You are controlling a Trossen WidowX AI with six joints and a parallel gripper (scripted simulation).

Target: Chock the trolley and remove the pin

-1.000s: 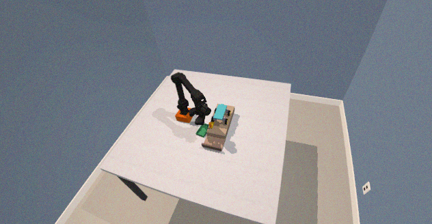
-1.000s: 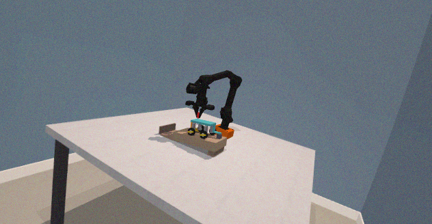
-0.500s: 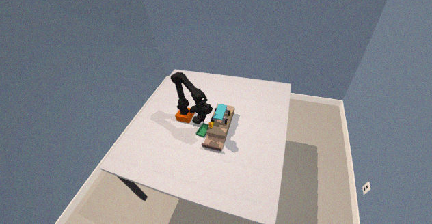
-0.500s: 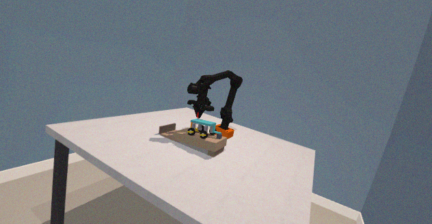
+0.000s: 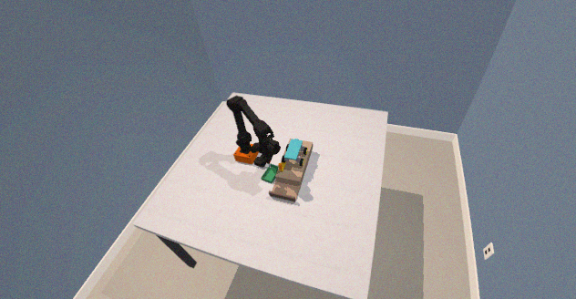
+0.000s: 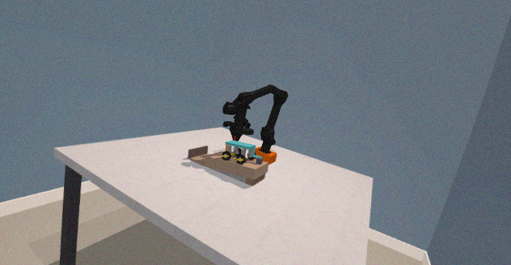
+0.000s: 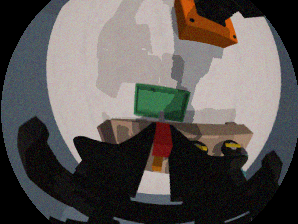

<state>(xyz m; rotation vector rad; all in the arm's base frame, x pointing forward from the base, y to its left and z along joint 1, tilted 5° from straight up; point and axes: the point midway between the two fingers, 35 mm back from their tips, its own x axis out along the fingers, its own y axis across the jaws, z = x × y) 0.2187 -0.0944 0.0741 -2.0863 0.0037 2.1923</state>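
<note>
Now: the green tray 120 mm below my gripper tip. Round my gripper tip: yellow chock 70 mm ahead, 30 mm to the left, 30 mm below; then red-headed stop pin right at my gripper tip; then teal trolley 120 mm to the left, 110 mm ahead.
</note>
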